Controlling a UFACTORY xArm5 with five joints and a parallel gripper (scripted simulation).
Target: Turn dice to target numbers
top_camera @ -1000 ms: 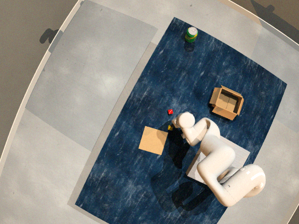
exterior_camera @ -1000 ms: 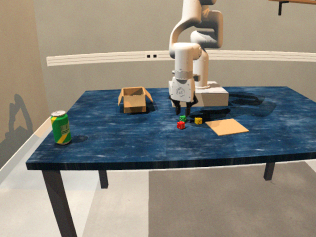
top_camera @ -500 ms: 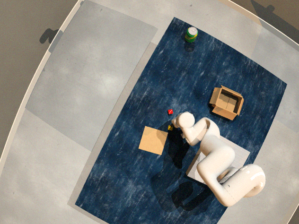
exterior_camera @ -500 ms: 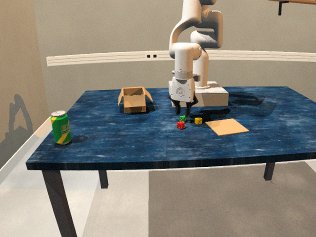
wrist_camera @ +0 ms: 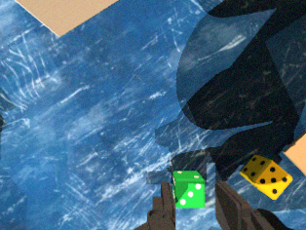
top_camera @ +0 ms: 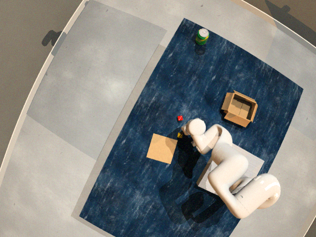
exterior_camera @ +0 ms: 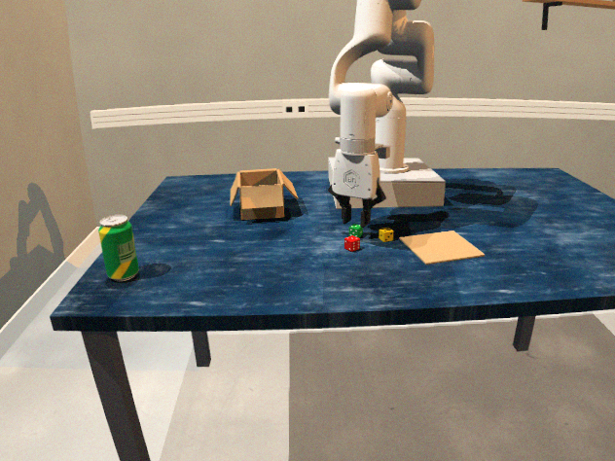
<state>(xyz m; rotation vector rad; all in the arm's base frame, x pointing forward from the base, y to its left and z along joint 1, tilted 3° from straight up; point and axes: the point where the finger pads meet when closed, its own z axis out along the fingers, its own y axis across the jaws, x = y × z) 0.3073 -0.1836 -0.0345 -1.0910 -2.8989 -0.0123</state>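
My hand is 4 cm above the green die. The rest, counted from my hand: red die: 7 cm ahead, 4 cm below, 3 cm to the right; mat: 17 cm to the left, 11 cm ahead, 5 cm below; yellow die: 6 cm to the left, 4 cm below, 4 cm ahead.
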